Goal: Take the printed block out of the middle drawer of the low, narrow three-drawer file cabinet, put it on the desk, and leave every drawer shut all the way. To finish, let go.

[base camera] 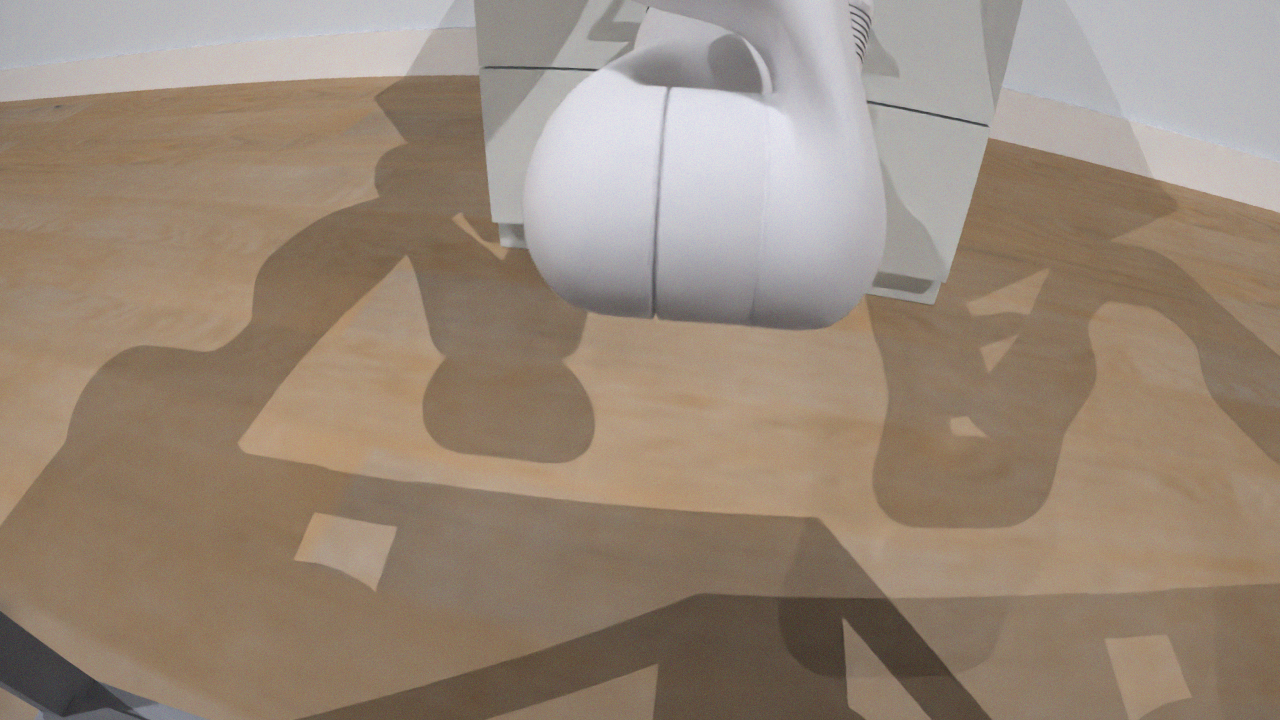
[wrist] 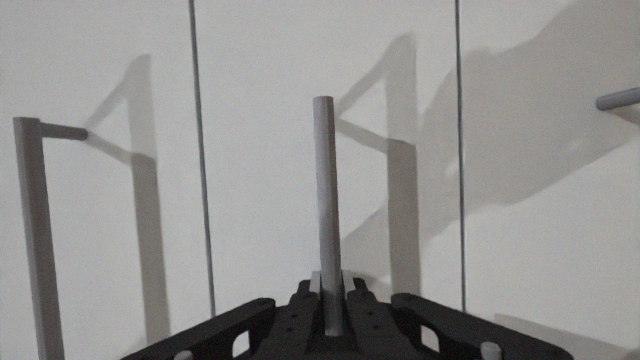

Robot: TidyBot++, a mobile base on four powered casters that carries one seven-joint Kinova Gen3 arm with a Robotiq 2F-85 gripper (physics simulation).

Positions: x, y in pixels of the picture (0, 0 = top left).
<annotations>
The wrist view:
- my gripper: 332, 286
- grey drawer: 331, 142
</annotations>
